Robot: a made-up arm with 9 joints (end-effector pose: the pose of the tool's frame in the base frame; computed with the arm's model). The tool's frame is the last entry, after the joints.
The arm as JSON. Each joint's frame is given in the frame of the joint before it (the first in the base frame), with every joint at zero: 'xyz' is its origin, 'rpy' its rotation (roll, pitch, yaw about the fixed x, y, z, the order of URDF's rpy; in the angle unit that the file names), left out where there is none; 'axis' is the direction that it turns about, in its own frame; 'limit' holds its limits. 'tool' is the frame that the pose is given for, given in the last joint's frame.
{
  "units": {
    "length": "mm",
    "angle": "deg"
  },
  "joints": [
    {
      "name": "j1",
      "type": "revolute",
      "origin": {
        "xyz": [
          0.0,
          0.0,
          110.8
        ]
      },
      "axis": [
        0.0,
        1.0,
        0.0
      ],
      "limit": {
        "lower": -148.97,
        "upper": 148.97
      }
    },
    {
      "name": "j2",
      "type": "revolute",
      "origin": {
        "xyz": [
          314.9,
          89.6,
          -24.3
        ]
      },
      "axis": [
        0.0,
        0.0,
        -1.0
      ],
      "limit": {
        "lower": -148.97,
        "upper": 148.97
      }
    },
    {
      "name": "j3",
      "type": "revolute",
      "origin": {
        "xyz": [
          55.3,
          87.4,
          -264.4
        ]
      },
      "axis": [
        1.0,
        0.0,
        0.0
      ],
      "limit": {
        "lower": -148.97,
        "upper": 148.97
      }
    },
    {
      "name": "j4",
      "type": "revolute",
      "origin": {
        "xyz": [
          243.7,
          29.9,
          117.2
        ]
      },
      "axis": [
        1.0,
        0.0,
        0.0
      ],
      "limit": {
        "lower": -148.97,
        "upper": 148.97
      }
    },
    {
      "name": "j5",
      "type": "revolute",
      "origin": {
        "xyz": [
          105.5,
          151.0,
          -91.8
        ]
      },
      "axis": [
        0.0,
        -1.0,
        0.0
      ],
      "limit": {
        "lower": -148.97,
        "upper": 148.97
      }
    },
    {
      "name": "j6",
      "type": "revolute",
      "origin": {
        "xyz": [
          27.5,
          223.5,
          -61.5
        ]
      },
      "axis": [
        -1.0,
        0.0,
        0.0
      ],
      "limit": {
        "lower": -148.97,
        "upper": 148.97
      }
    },
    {
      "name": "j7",
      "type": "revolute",
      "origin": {
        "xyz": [
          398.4,
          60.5,
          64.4
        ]
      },
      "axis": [
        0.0,
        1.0,
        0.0
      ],
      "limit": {
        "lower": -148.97,
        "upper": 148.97
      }
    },
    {
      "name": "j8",
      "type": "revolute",
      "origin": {
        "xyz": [
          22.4,
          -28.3,
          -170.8
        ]
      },
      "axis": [
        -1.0,
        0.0,
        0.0
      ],
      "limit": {
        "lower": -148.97,
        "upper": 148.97
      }
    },
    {
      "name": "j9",
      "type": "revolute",
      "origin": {
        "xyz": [
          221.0,
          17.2,
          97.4
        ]
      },
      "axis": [
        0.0,
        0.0,
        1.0
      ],
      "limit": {
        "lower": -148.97,
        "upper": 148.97
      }
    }
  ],
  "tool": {
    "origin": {
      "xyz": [
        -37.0,
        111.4,
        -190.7
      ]
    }
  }
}
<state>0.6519 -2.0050 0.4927 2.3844 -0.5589 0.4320 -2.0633 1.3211 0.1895</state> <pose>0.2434 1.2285 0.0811 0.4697 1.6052 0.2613</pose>
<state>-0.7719 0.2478 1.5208 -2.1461 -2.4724 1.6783 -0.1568 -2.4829 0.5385</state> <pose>0.7374 0.1982 -0.3109 1.2784 1.0172 -0.8498</pose>
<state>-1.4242 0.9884 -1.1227 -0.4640 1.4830 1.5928 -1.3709 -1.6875 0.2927</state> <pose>1.0299 -0.1066 1.1272 -1.9424 0.2026 0.2119</pose>
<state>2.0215 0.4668 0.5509 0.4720 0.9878 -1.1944 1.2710 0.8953 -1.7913</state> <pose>-0.1065 0.0985 -1.1163 -0.5868 1.3262 -1.6668</pose>
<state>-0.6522 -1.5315 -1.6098 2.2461 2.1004 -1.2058 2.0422 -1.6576 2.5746</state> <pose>-0.1356 0.4153 -0.1155 -1.1916 -0.2135 -1.1471</pose>
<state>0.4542 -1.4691 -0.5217 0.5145 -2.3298 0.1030 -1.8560 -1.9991 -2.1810</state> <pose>-0.7111 0.5121 -0.5340 -1.1921 2.2936 -0.6812</pose>
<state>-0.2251 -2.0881 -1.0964 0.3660 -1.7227 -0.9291 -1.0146 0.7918 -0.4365</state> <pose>0.5599 0.4608 -0.9643 -1.0686 -1.0493 0.3262</pose>
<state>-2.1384 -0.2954 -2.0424 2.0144 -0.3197 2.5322 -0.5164 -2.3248 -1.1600</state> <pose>0.1876 0.9811 1.5508 0.1283 -1.6096 -0.8431</pose>
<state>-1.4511 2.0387 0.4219 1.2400 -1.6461 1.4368 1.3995 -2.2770 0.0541</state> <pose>-0.0358 -0.4098 0.8231 2.6683 -0.1041 0.2512</pose>
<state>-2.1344 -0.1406 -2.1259 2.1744 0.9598 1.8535 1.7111 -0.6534 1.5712</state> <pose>-0.1090 0.6654 1.0268 0.1824 -2.1827 -0.1039</pose>
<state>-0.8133 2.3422 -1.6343 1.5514 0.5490 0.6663 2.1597 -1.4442 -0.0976</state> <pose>0.5318 -0.8749 -0.0576 -1.6069 0.0054 1.3007</pose>
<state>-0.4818 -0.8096 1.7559 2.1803 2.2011 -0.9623 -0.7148 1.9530 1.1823</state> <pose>0.6847 0.2295 -0.4755 1.2649 1.6134 -0.8481</pose>
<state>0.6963 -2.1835 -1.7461 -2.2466 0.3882 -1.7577 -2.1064 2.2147 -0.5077</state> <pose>-0.5252 0.6860 0.2344 1.9346 -2.1683 -0.9232</pose>
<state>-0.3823 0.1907 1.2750 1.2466 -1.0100 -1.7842 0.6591 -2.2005 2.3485</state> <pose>0.7955 -0.2650 0.8827 -1.4170 -1.1828 1.8380</pose>
